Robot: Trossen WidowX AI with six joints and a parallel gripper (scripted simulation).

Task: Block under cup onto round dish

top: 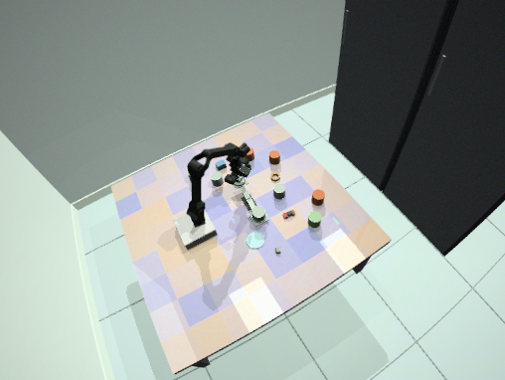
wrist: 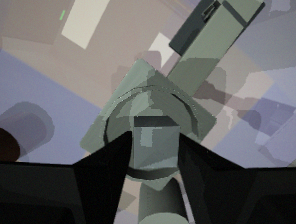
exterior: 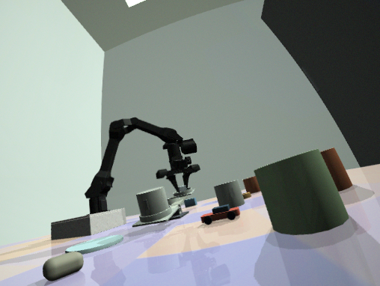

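Now: the pale blue round dish 50 mm behind my gripper tip, 370 mm to the right of it and 80 mm below it. From my gripper tip the other things lie so: blue block: 60 mm behind, 220 mm to the left, 60 mm below; then grey capsule: 40 mm ahead, 480 mm to the right, 70 mm below; then toy car: 190 mm ahead, 300 mm to the right, 70 mm below.
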